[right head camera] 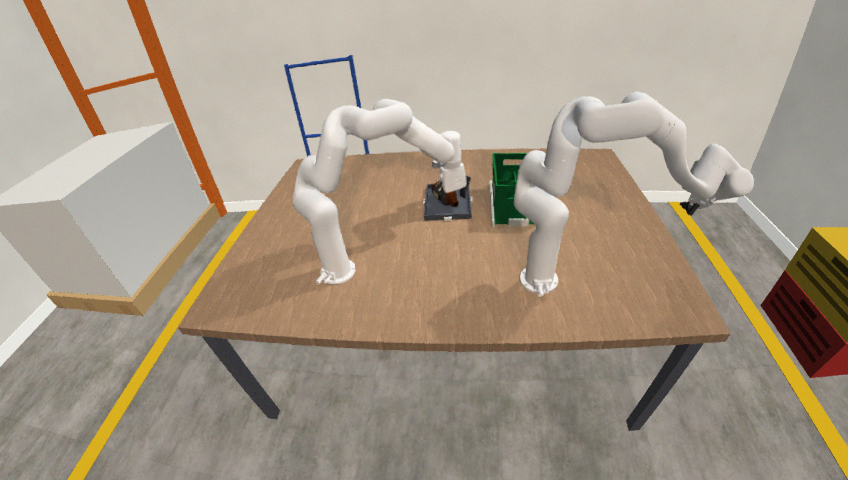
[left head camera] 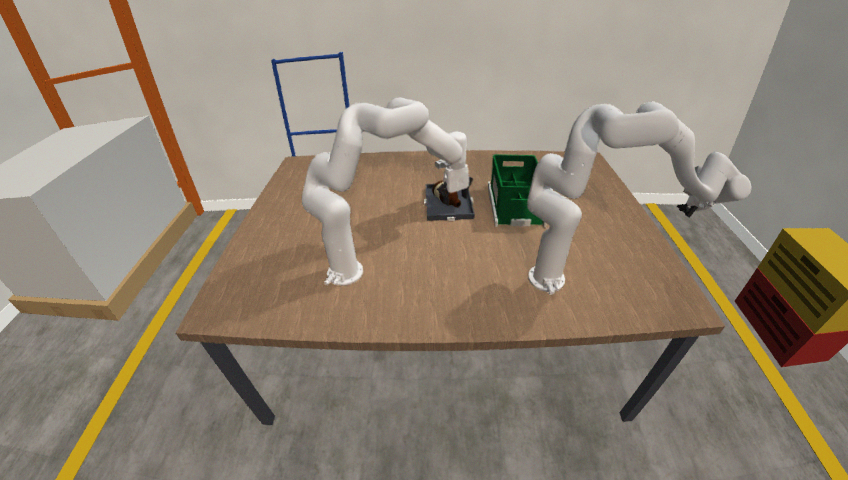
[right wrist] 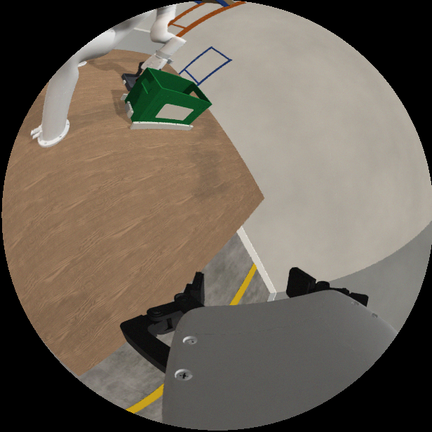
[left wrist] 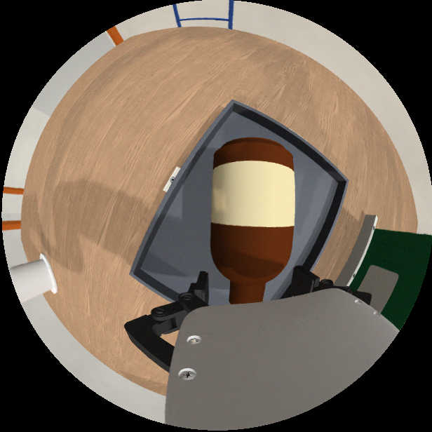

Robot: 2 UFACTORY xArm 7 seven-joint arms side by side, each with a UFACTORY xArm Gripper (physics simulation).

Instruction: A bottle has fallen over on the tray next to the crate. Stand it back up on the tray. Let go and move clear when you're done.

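Places are measured from the left arm's base along level axes (x left, y back, z up), in millimetres.
Pixels of known places: left gripper, between the fingertips: (right head camera: 453, 200) (left head camera: 455, 200); right gripper, between the fingertips: (right head camera: 689, 193) (left head camera: 685, 196); left arm's base, origin of its link: (right head camera: 338, 272) (left head camera: 345, 272); right arm's base, origin of its link: (right head camera: 538, 280) (left head camera: 546, 278).
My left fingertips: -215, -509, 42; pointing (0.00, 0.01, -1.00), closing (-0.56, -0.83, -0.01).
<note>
For each thing: its top centre in the pictures, then the offset to it from my left fingertips, as dx, dy, dz.
- brown bottle, centre of its top: (right head camera: 446, 188) (left head camera: 448, 188) +41, -25, +37
- dark grey tray, centre of its top: (right head camera: 447, 197) (left head camera: 448, 198) +43, -33, -17
- green crate, centre of its top: (right head camera: 517, 168) (left head camera: 519, 169) -230, -122, +133
The brown bottle (left head camera: 455, 201) (right head camera: 453, 200) (left wrist: 252, 195) with a cream label lies on its side in the dark grey tray (left head camera: 439, 215) (right head camera: 436, 214) (left wrist: 175, 240) (right wrist: 129, 81). In the left wrist view its base points up the picture and its neck down towards my left gripper (left wrist: 252, 279). The left gripper is open and low over the tray, with one finger on each side of the neck. The neck's end is hidden behind the gripper body. My right gripper (left head camera: 687, 209) (right head camera: 690, 206) (right wrist: 248, 284) is open and empty, out past the table's right edge.
The green crate (left head camera: 505, 205) (right head camera: 503, 205) (left wrist: 412, 280) (right wrist: 147, 102) stands just right of the tray in the head views, with white brackets at its foot. Small white brackets also sit on the tray's outer sides. The right arm partly hides the crate.
</note>
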